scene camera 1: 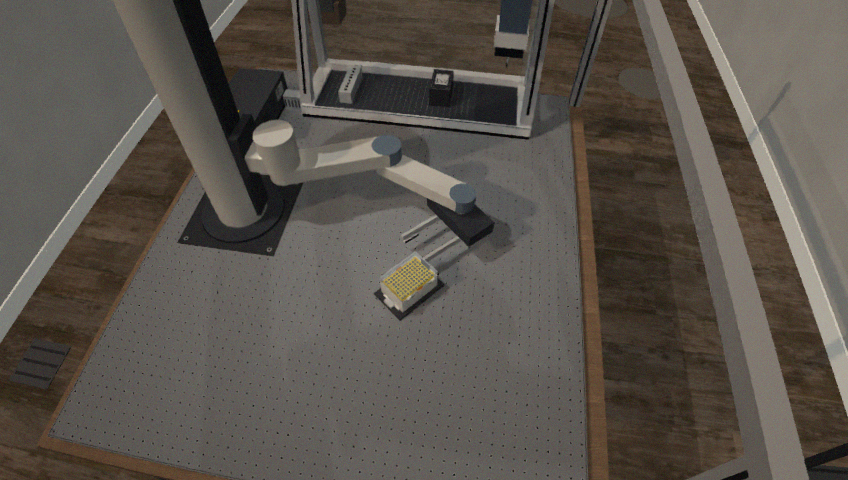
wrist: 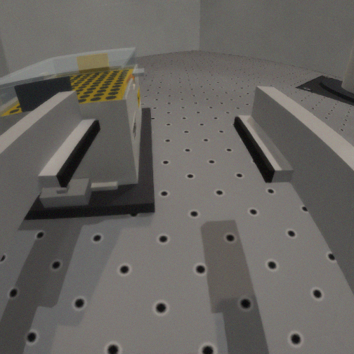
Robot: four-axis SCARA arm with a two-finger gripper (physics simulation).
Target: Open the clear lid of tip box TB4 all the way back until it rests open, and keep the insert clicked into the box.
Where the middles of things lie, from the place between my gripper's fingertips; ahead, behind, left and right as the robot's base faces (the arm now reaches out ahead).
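With respect to the clear lid (scene camera 1: 405, 278), my gripper is 10 mm below it, 10 mm short of it and 90 mm to the left of it.
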